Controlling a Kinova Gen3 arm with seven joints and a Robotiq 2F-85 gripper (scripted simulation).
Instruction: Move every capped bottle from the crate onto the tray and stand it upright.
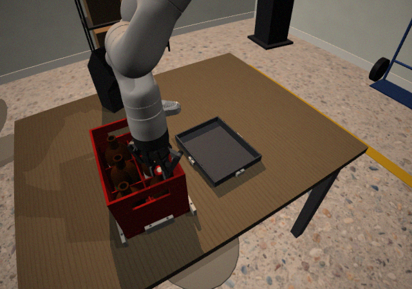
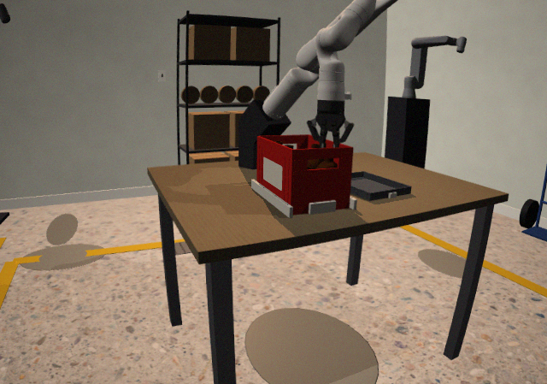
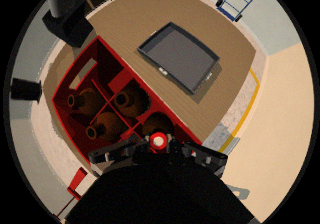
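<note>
Right now my hand is 7 cm above the glass bottle. From my hand the other things lie so: red crate: 9 cm behind, 8 cm below, 5 cm to the right; then dark grey tray: 22 cm to the left, 15 cm below, 13 cm behind.
</note>
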